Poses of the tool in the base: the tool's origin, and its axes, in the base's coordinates. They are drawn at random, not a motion.
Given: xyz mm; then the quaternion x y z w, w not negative.
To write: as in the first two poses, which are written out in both.
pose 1, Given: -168.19, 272.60, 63.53, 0.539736, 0.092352, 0.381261, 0.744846
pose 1, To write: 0.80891, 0.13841, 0.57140, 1.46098, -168.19, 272.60, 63.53
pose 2, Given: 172.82, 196.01, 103.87, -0.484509, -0.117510, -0.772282, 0.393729
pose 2, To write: -0.52708, -0.12784, -0.84014, 2.33222, 172.82, 196.01, 103.87
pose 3, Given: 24.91, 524.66, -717.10, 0.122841, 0.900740, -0.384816, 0.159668
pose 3, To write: 0.12444, 0.91245, -0.38982, 2.82088, 24.91, 524.66, -717.10
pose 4, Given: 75.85, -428.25, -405.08, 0.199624, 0.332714, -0.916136, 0.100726
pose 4, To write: 0.20064, 0.33441, -0.92082, 2.93980, 75.85, -428.25, -405.08
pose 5, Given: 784.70, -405.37, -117.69, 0.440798, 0.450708, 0.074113, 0.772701
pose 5, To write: 0.69442, 0.71003, 0.11676, 1.37542, 784.70, -405.37, -117.69
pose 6, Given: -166.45, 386.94, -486.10, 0.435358, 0.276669, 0.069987, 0.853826
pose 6, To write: 0.83633, 0.53149, 0.13445, 1.09501, -166.45, 386.94, -486.10
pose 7, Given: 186.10, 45.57, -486.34, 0.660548, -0.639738, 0.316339, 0.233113
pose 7, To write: 0.67926, -0.65786, 0.32530, 2.67104, 186.10, 45.57, -486.34
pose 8, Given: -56.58, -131.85, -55.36, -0.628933, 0.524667, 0.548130, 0.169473
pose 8, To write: -0.63816, 0.53237, 0.55618, 2.80100, -56.58, -131.85, -55.36
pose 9, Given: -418.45, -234.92, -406.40, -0.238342, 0.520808, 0.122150, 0.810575
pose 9, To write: -0.40698, 0.88930, 0.20858, 1.25133, -418.45, -234.92, -406.40
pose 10, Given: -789.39, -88.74, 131.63, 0.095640, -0.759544, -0.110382, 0.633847
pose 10, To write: 0.12365, -0.98201, -0.14271, 1.76856, -789.39, -88.74, 131.63
